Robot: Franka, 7 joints.
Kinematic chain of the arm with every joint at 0, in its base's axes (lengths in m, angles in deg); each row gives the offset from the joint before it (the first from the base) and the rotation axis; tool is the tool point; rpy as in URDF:
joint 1: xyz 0 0 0.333 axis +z
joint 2: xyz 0 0 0 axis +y
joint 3: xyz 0 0 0.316 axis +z
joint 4: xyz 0.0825 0 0 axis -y
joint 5: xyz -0.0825 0 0.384 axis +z
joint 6: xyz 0 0 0 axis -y
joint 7: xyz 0.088 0 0 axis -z
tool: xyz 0 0 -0.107 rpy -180 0 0
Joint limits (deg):
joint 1: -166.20..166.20
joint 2: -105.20..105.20
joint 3: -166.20..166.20
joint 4: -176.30..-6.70
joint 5: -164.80..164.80
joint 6: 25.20..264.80
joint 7: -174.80..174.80
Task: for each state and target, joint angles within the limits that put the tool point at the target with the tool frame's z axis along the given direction. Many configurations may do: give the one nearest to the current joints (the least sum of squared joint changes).
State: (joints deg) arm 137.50 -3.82 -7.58 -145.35 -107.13 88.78 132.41
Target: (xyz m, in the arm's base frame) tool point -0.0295 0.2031 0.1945 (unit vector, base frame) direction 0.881 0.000 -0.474
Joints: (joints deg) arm 134.67 -15.33 -20.93 -176.30 -60.92 105.28 132.41
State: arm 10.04 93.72 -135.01 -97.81 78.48 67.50 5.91
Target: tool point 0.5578 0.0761 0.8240 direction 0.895 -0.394 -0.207
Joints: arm 39.80 88.37 -156.02 -83.34 114.67 101.79 5.91
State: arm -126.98 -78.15 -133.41 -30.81 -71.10 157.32 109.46
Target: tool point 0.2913 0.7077 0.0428 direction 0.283 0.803 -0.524
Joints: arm -126.02 -95.89 -159.14 -28.84 -103.07 184.22 109.46
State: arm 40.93 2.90 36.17 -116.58 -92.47 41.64 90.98
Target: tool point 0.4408 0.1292 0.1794 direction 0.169 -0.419 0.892
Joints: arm 29.77 47.36 2.30 -123.34 -100.01 25.20 90.98
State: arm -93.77 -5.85 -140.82 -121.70 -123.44 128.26 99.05
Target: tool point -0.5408 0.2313 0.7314 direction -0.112 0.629 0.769
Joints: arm -76.74 1.47 -122.25 -99.15 -144.09 101.38 99.05
